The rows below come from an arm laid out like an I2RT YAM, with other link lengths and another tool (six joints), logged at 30 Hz.
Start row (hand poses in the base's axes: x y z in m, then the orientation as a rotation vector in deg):
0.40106 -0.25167 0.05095 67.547 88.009 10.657
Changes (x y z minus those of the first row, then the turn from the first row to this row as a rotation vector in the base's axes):
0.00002 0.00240 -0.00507 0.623 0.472 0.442
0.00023 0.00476 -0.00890 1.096 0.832 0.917
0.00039 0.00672 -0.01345 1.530 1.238 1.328
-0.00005 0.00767 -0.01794 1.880 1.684 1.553
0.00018 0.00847 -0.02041 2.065 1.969 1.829
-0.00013 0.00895 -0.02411 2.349 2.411 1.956
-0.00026 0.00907 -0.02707 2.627 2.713 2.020
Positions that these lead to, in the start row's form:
0.40108 -0.24927 0.04588 67.825 88.735 11.177
0.40129 -0.24691 0.04205 67.931 89.373 11.665
0.40145 -0.24495 0.03750 68.064 90.010 12.055
0.40101 -0.24400 0.03301 68.281 90.562 12.232
0.40124 -0.24320 0.03054 68.289 90.993 12.403
0.40093 -0.24272 0.02684 68.526 91.477 12.464
0.40080 -0.24260 0.02388 68.772 91.800 12.558

